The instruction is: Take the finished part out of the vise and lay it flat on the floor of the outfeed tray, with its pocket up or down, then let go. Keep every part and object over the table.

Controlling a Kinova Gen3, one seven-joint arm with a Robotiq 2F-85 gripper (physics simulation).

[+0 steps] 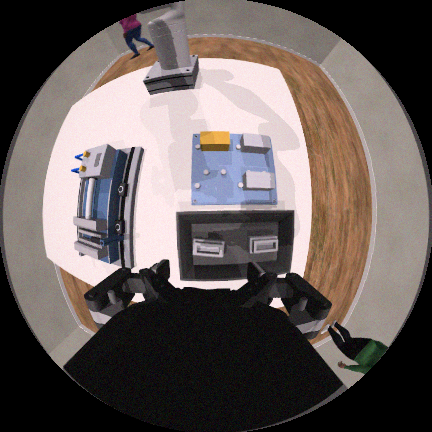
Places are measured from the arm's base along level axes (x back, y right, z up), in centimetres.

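Pixels of known places: gripper, fingertip midpoint: (208, 269); arm's base, origin of the base link: (175, 63).
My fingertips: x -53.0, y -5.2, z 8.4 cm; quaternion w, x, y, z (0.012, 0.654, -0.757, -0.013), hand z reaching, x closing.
Note:
Ahead of a thing's pixels: the offset from my fingertips to its top centre. "pt": to the spot under its first point.
My gripper (208, 269) is open and empty, with its fingers apart above the near side of the outfeed tray {pt dx -0.9, dy +5.0, dz -13.0 cm} (185, 250). In the tray, a grey part {dx -0.7, dy +0.4, dz -11.2 cm} (208, 247) with a rectangular pocket lies on the floor at the left, pocket up, apart from the fingers. A second grey pocketed part {dx -1.6, dy -10.8, dz -11.2 cm} (264, 245) lies at the right of the tray, also pocket up, with a gap between the two. The vise {dx +11.3, dy +26.4, dz -6.0 cm} (104, 195) stands at the left on the table; I can make out no finished part between its jaws.
A blue plate {dx +15.7, dy -7.3, dz -15.1 cm} (215, 195) with white pegs lies beyond the tray. It carries an orange block {dx +21.3, dy -3.4, dz -11.5 cm} (215, 140) and two grey blocks {dx +20.2, dy -12.2, dz -11.5 cm} (256, 143) {dx +11.4, dy -11.3, dz -11.5 cm} (259, 180). A dark-and-grey rail {pt dx +8.7, dy +17.2, dz -14.7 cm} (131, 210) runs beside the vise. The robot base (172, 77) stands at the table's far side.

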